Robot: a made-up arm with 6 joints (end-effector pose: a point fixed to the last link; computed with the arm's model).
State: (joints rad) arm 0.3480 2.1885 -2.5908 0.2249 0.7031 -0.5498
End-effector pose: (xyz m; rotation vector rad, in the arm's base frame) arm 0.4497 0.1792 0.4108 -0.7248 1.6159 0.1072
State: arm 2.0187 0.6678 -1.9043 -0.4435 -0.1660 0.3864
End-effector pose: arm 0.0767 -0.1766 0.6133 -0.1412 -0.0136 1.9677
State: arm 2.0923 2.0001 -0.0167 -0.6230 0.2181 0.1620
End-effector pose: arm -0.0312 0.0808 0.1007 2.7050 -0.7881 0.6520
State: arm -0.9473 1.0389 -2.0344 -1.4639 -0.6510 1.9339
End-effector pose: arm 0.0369 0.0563 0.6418 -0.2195 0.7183 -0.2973
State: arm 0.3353 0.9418 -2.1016 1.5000 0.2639 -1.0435
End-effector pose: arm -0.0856 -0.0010 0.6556 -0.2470 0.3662 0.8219
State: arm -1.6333 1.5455 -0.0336 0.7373 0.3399 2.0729
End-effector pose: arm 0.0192 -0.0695 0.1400 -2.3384 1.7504 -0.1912
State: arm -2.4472 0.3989 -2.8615 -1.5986 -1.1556 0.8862
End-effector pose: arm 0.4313 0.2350 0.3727 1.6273 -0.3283 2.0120
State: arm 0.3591 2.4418 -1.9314 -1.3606 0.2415 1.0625
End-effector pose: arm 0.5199 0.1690 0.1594 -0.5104 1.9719 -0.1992
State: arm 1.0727 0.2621 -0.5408 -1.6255 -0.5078 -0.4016
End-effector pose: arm -0.0715 -0.0255 0.3278 -1.2248 -0.4233 -0.5135
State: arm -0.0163 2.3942 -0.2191 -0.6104 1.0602 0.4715
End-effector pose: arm 0.1061 -0.0540 0.1052 0.2703 -1.6467 0.5271
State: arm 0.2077 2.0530 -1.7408 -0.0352 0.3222 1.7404
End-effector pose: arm 0.4550 0.0947 0.2804 1.5933 1.7008 1.0632
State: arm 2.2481 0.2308 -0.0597 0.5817 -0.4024 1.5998
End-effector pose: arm 0.0360 -0.0090 0.2341 -0.1362 -1.5390 -1.7073
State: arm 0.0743 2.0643 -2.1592 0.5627 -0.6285 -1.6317
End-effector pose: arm 0.4487 0.0006 0.4730 -0.2501 0.9028 -1.1438
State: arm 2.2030 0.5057 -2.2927 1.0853 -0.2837 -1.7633
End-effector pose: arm 0.2456 -0.2917 0.5493 0.5127 0.2119 1.5283
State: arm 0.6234 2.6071 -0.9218 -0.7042 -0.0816 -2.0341
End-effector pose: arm 0.2586 0.1927 -0.0701 -3.0599 -0.3370 -0.0069
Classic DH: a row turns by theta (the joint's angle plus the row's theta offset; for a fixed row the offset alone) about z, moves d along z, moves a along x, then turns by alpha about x. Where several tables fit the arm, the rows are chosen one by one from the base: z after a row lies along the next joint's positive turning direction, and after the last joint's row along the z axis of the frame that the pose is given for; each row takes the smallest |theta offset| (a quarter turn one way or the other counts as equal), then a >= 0, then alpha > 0; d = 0 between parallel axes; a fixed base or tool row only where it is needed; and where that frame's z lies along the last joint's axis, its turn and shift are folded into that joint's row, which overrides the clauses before.
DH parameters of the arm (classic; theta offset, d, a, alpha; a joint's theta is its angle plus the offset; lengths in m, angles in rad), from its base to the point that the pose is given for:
joint 1: 0 0.0878 0 -1.5708
joint 2: 0.136 0 -0.3341 0
joint 3: 1.3476 0 -0.016 1.5708
joint 4: 0 0.183 0 -1.5708
joint 5: 0 0 0.0001 1.5708
joint 6: 0 0.1044 0 0

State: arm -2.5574 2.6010 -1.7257 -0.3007 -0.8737 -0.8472
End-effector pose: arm -0.4449 -0.3225 0.1071 -1.2091 -1.6413 2.1514
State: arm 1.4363 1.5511 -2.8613 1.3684 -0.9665 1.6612
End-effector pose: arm 0.0898 0.0361 0.6641 -0.7332 0.8061 -1.7443
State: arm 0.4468 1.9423 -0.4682 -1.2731 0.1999 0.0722
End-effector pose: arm 0.2109 0.0789 0.1011 -2.2390 2.1101 -0.3444
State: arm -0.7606 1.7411 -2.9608 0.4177 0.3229 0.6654
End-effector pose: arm 0.1456 -0.1199 0.6748 0.3676 0.4441 0.3310
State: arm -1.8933 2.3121 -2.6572 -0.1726 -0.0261 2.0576
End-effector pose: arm -0.1612 -0.4839 0.4386 1.0581 -0.3445 -0.0049
